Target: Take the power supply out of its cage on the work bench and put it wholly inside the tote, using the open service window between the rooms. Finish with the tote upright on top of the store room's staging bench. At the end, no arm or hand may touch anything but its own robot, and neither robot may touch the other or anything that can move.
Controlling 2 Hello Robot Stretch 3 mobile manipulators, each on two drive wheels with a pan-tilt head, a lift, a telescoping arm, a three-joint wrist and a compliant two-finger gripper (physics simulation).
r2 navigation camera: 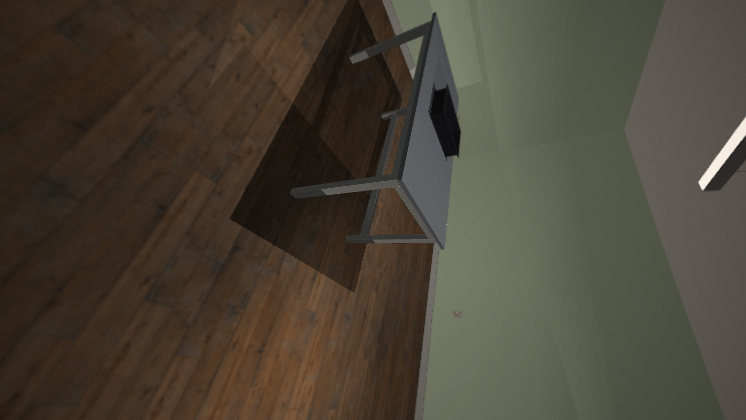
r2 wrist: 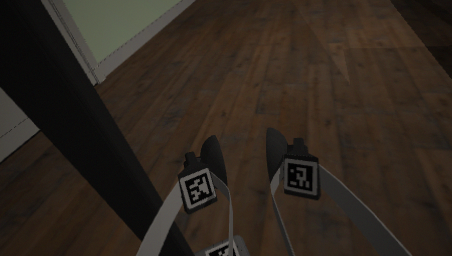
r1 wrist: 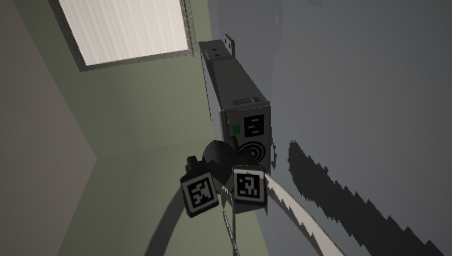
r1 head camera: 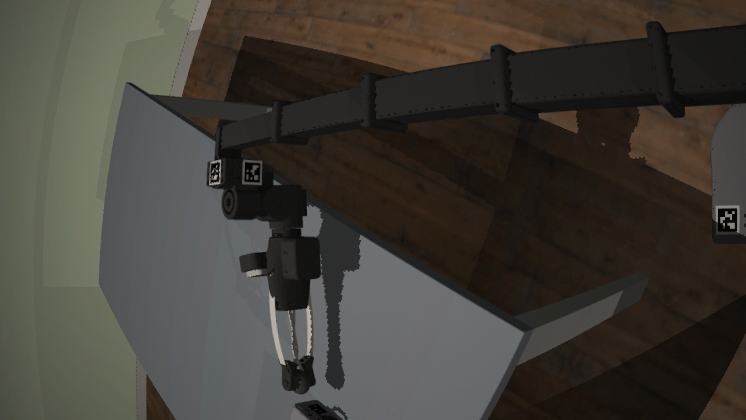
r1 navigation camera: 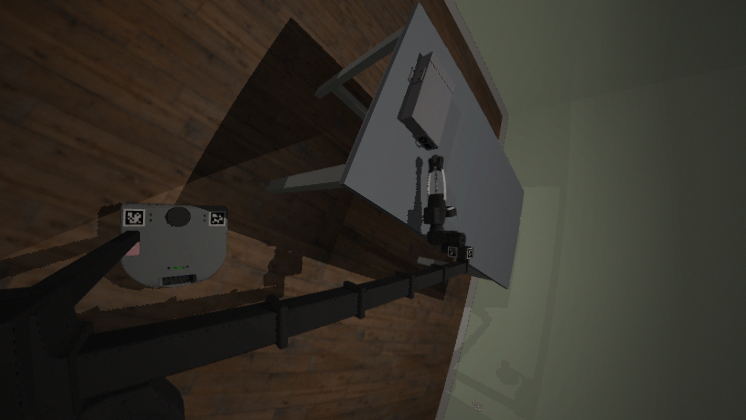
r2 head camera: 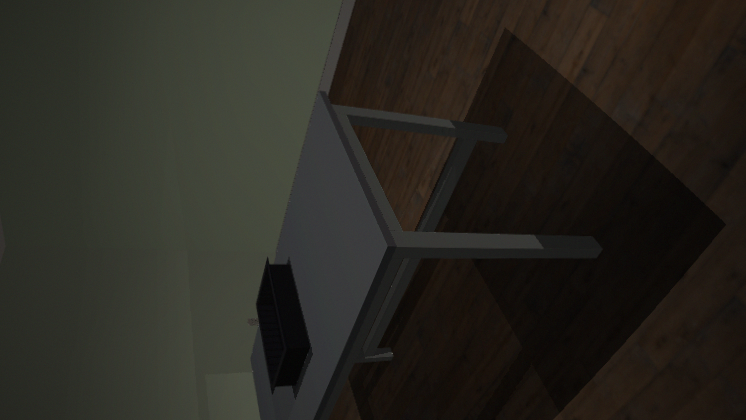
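The power supply (r1 head camera: 316, 409) (r1 navigation camera: 427, 140) (r1 wrist: 237, 118) shows its end face, with a socket, a green mark and a fan grille, at the near end of its grey cage (r1 navigation camera: 435, 96) (r1 wrist: 231, 80) on the work bench (r1 head camera: 167, 234) (r1 navigation camera: 488, 208). The r1 gripper (r1 head camera: 298, 380) (r1 navigation camera: 435, 160) (r1 wrist: 225, 167) is shut and empty, its fingertips together, a little in front of that face; in the r1 wrist view they hide part of it. The black tote (r2 head camera: 293, 318) (r2 navigation camera: 442, 114) stands upright on the staging bench (r2 head camera: 334, 208) (r2 navigation camera: 421, 161). The r2 gripper (r2 wrist: 246, 157) is open and empty above the floor.
The r1 arm (r1 head camera: 438, 91) (r1 navigation camera: 318, 318) reaches across the work bench's edge from the r1 base (r1 navigation camera: 174, 247). A green wall stands behind each bench. A bright framed panel (r1 wrist: 125, 30) shows in the wall. A black bar (r2 wrist: 85, 115) runs beside the r2 gripper.
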